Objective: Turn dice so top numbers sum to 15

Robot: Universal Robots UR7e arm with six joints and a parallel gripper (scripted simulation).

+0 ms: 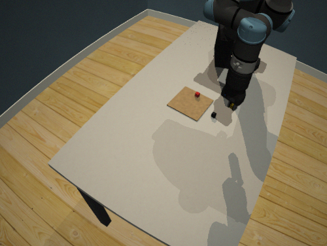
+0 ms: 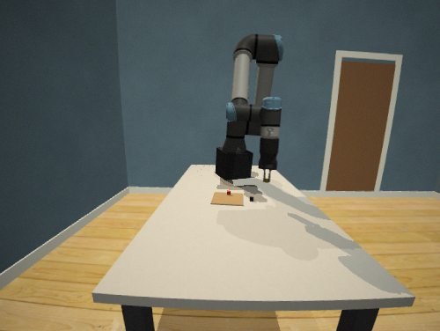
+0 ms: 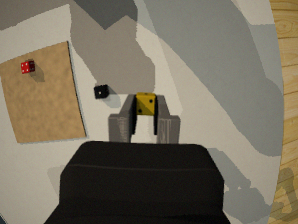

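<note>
Right now my hand is 1 cm above the yellow die. Also, from my hand: black die (1 cm behind, 6 cm to the right, 11 cm below); then red die (7 cm behind, 16 cm to the right, 10 cm below); then brown mat (2 cm behind, 17 cm to the right, 11 cm below).
</note>
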